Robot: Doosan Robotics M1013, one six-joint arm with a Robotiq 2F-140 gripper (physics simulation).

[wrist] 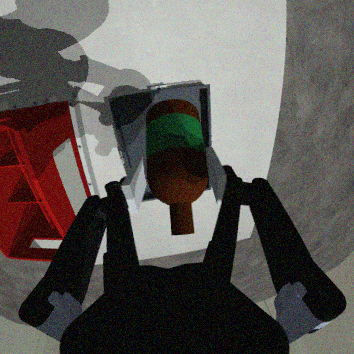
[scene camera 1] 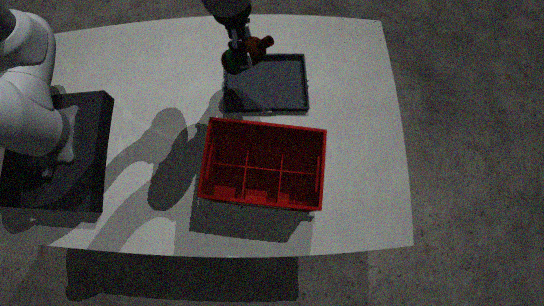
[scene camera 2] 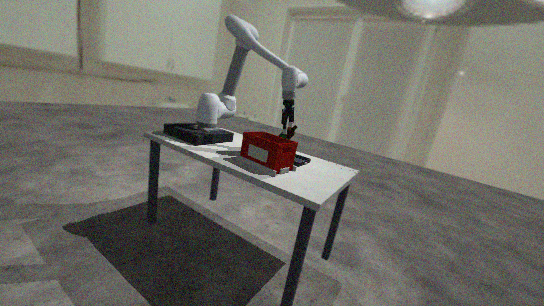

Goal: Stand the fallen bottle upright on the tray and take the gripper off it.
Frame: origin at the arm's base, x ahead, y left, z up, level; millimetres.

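Where they show: gripper, fingertip midpoint: [wrist: 175, 162] [scene camera 1: 246, 52] [scene camera 2: 287, 132]; arm's base, link origin: [scene camera 1: 54, 136] [scene camera 2: 205, 129].
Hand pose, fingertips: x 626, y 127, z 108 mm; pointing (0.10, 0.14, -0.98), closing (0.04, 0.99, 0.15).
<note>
Things, the pixels of their top centre, and the offset from my fingertips. Level surfaces: height alone.
- dark grey tray, top centre: [wrist: 167, 150] [scene camera 1: 265, 79] [scene camera 2: 289, 155] 152 mm down, 52 mm ahead, 4 mm right
- red crate, top centre: [wrist: 4, 213] [scene camera 1: 263, 162] [scene camera 2: 270, 137] 2 mm down, 18 mm ahead, 287 mm right
- white table, surface height: 177 mm down
The bottle [scene camera 1: 256, 48] [scene camera 2: 292, 132] [wrist: 176, 132] is brown with a green band. It is tilted, with its neck pointing up and away to the right in the first scene view and toward the palm in the wrist view. My gripper [scene camera 1: 241, 52] [scene camera 2: 287, 131] [wrist: 175, 162] is shut on the bottle, one finger on each side of its body. It holds the bottle above the left back part of the dark grey tray [scene camera 1: 306, 82] [scene camera 2: 302, 160] [wrist: 135, 137]. In the second scene view the red crate partly hides the tray.
A red crate [scene camera 1: 324, 170] [scene camera 2: 270, 150] [wrist: 42, 170] with dividers stands close beside the tray, in front of it in the first scene view. The arm's black base block [scene camera 1: 90, 150] [scene camera 2: 200, 135] is at the left end of the white table [scene camera 1: 360, 150] [scene camera 2: 325, 180].
</note>
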